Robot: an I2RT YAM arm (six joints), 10 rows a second.
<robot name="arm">
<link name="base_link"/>
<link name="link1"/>
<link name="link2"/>
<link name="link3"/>
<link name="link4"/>
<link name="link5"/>
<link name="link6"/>
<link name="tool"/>
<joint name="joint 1" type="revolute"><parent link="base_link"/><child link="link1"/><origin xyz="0.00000 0.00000 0.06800"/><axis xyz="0 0 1"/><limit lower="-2.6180" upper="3.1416"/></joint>
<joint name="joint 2" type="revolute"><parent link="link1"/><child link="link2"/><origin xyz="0.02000 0.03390 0.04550" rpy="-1.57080 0.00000 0.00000"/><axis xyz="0 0 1"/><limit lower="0.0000" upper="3.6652"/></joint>
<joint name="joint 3" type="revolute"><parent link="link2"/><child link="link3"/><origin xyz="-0.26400 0.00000 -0.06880" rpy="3.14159 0.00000 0.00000"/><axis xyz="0 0 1"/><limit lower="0.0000" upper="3.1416"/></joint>
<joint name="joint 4" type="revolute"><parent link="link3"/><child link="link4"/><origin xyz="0.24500 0.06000 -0.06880"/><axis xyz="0 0 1"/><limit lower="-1.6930" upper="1.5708"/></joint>
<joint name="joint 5" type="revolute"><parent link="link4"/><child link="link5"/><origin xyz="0.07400 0.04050 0.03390" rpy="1.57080 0.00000 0.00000"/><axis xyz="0 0 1"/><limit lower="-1.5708" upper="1.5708"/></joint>
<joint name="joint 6" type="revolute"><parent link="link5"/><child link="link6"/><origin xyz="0.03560 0.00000 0.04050" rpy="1.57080 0.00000 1.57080"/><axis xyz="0 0 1"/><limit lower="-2.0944" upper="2.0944"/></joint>
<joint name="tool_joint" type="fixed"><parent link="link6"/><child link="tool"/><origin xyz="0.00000 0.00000 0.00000" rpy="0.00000 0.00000 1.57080"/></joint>
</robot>
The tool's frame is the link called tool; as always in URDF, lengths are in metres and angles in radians.
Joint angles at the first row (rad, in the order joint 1, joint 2, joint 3, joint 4, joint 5, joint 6):
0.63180 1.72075 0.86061 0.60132 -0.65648 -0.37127
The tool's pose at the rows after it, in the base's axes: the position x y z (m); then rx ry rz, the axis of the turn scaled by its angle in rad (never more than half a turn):
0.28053 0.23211 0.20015 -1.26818 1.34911 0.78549
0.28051 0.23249 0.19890 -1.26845 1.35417 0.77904
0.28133 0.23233 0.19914 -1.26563 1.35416 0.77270
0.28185 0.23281 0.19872 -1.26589 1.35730 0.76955
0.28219 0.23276 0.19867 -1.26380 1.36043 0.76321
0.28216 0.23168 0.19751 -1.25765 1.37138 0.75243
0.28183 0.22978 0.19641 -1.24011 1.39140 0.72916
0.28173 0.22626 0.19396 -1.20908 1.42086 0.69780
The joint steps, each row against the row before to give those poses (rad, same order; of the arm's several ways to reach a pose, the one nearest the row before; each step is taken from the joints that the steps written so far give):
-0.00037 0.00271 -0.00101 -0.00449 -0.00104 0.00312
0.00143 0.00264 -0.00058 -0.00129 0.00712 -0.00298
-0.00136 0.00116 0.00183 0.00112 0.00423 -0.00162
0.00049 0.00278 0.00277 -0.00288 0.00342 -0.00155
-0.00019 0.00027 0.00080 -0.00168 0.00595 -0.00152
-0.00141 -0.00113 -0.00459 -0.00090 0.01185 -0.00001
-0.00145 -0.00480 -0.00905 0.00149 0.02787 0.00379
-0.00451 -0.00459 -0.01614 0.01067 0.03898 0.01059

